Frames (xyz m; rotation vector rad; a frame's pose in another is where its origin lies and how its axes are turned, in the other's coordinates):
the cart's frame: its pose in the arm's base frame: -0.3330 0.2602 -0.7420 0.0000 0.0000 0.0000
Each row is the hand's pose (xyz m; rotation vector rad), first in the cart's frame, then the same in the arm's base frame.
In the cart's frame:
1: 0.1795 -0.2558 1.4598 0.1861 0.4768 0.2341
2: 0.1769 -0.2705 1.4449 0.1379 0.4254 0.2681
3: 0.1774 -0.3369 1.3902 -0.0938 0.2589 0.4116
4: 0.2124 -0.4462 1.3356 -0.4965 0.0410 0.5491
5: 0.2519 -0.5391 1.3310 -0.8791 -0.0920 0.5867
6: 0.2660 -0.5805 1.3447 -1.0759 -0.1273 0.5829
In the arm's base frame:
1: -0.1535 0.0044 0.7178 0.1861 0.4768 0.2341
2: -0.1561 -0.0103 0.7029 0.1379 0.4254 0.2681
3: -0.1556 -0.0767 0.6482 -0.0938 0.2589 0.4116
4: -0.1206 -0.1860 0.5936 -0.4965 0.0410 0.5491
5: -0.0811 -0.2789 0.5890 -0.8791 -0.0920 0.5867
6: -0.0670 -0.3203 0.6027 -1.0759 -0.1273 0.5829

